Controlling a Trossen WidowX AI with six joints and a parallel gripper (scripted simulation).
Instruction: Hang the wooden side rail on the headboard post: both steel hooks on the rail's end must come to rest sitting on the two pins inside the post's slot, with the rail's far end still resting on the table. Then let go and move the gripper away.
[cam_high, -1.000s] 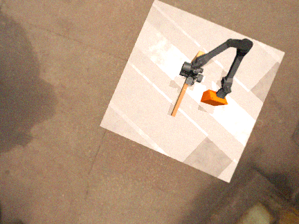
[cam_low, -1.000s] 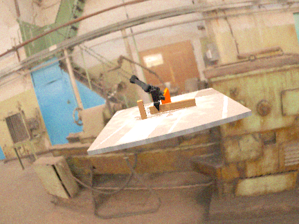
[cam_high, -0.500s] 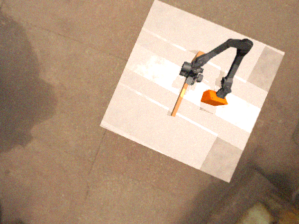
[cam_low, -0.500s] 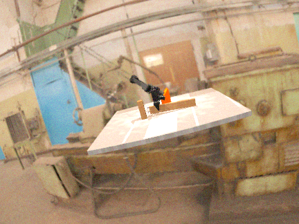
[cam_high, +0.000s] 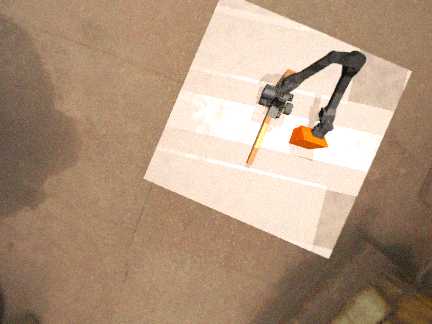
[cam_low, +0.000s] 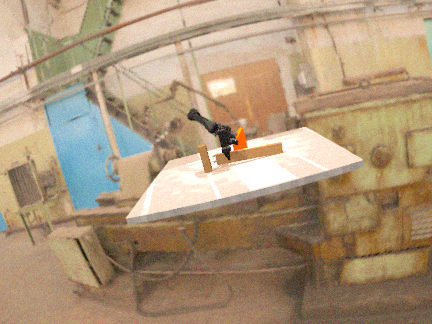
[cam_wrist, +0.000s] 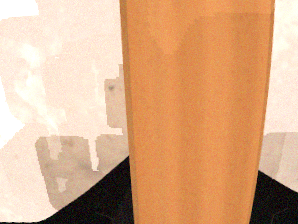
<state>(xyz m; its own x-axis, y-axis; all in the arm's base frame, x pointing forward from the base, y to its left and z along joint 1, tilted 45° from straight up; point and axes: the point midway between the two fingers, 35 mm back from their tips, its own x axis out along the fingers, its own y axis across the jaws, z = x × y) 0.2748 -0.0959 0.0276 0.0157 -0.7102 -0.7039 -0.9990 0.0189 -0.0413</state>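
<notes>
My gripper tip is 1 cm past the headboard post, 15 cm to the left of it and 4 cm below it.
</notes>
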